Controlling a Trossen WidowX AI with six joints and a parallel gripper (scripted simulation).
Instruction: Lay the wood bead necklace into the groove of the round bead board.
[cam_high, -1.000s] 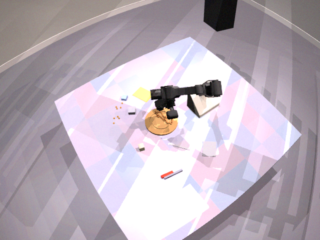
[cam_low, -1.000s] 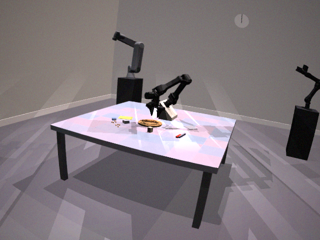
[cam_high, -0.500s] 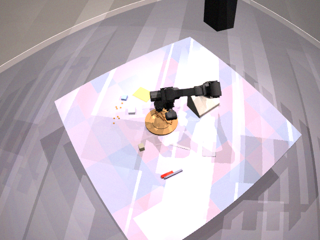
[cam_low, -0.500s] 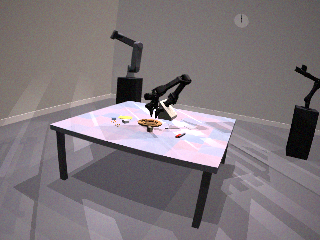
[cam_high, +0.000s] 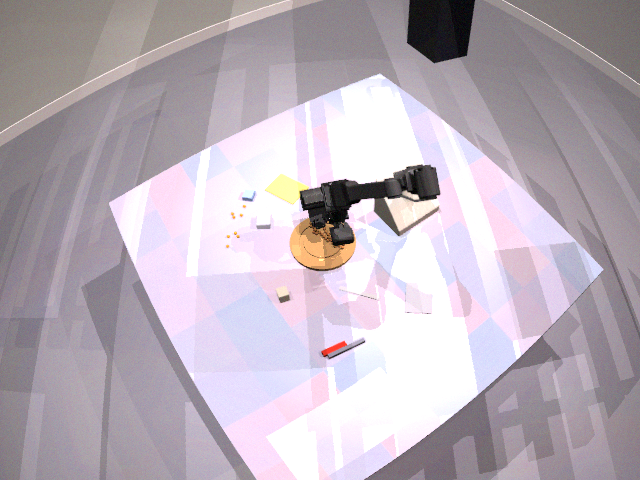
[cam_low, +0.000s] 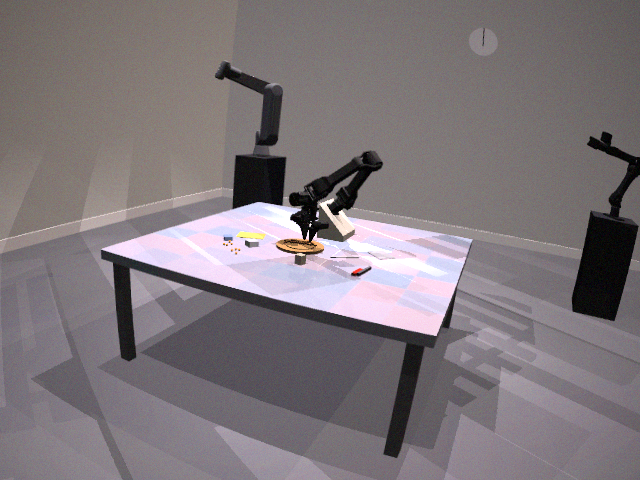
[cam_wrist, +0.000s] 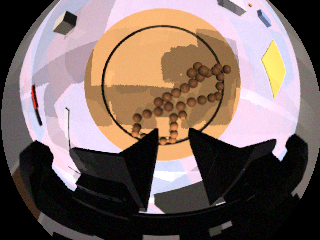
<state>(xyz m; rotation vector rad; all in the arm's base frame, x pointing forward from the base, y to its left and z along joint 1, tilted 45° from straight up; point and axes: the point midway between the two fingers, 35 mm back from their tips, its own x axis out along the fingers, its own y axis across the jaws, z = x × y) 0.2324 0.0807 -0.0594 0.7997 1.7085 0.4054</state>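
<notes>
The round bead board is 50 mm ahead of my gripper tip and 10 mm below it. Round my gripper tip: cream cube 230 mm ahead, 110 mm to the left; white block 180 mm ahead, 160 mm to the right, 10 mm below; thin rod 200 mm to the left, 40 mm ahead, 20 mm below.
</notes>
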